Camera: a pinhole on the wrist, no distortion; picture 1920 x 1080 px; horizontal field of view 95.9 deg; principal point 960.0 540.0 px. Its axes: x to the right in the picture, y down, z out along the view. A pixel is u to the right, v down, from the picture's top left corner.
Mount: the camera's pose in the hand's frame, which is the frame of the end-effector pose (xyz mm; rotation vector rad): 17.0 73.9 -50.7 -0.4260 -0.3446 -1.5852
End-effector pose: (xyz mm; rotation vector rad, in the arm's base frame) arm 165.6 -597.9 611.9 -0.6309 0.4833 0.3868
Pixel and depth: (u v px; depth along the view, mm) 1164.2 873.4 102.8
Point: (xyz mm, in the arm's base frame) 184.6 -480.9 568.1
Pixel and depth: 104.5 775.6 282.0
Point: 69.3 -201.0 384.9
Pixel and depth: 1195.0 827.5 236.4
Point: 251.7 -367.0 627.2
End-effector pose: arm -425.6 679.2 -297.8 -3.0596 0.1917 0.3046
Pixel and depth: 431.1 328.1 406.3
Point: -573.7 215.2 -502.2
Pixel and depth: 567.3 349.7 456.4
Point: -583.5 232.4 -564.0
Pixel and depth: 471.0 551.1 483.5
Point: -482.5 154.7 -578.2
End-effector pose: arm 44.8 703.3 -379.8 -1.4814 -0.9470 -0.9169
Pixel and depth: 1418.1 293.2 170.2
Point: 113.3 837.9 -445.4
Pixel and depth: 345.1 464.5 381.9
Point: 514.3 823.5 -565.9
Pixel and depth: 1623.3 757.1 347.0
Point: 103.1 1087.0 -309.9
